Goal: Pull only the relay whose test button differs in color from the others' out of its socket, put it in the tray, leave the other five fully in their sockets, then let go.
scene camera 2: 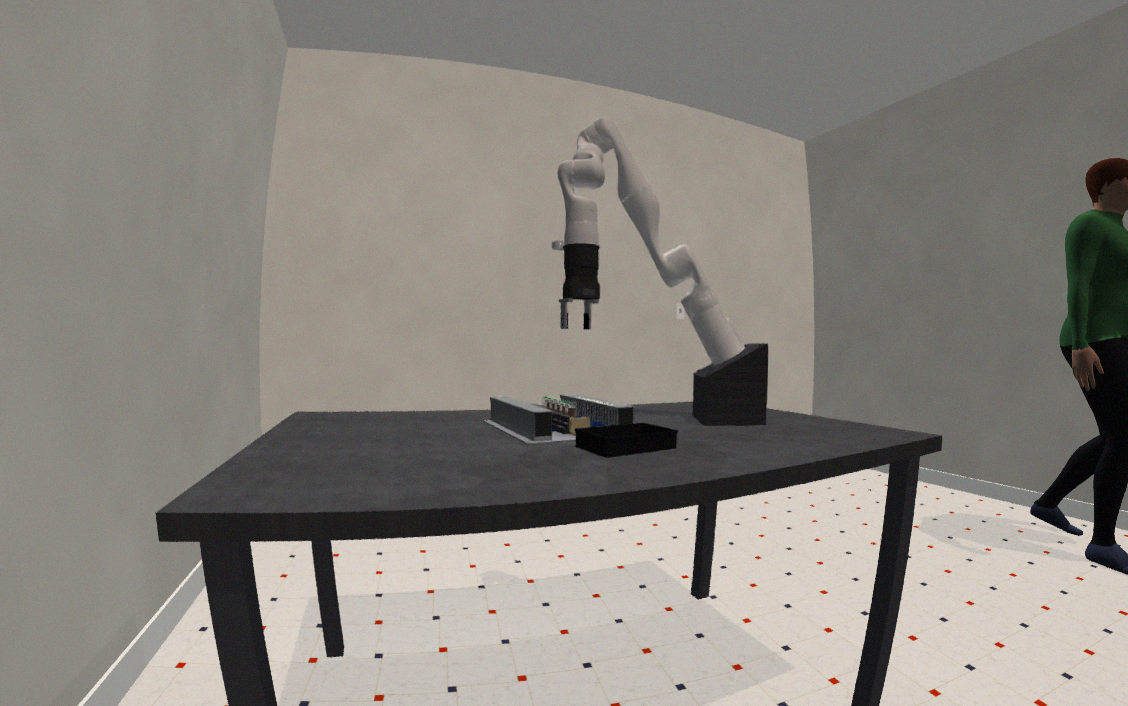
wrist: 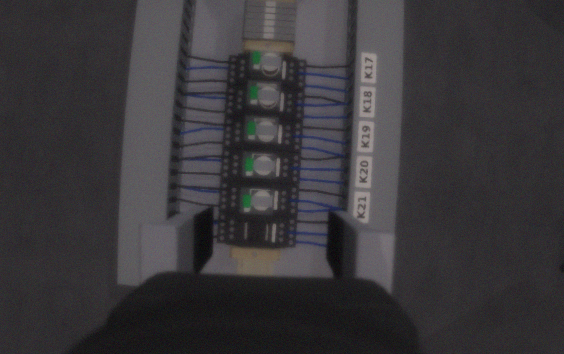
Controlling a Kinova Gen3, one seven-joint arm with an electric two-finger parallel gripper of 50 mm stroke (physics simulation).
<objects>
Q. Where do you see a relay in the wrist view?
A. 261,130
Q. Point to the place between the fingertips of my gripper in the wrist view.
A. At 270,233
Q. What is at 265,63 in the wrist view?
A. A relay.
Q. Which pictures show my gripper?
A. Scene camera 2 and the wrist view: all of them.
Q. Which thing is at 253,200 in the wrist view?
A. A relay.
</objects>
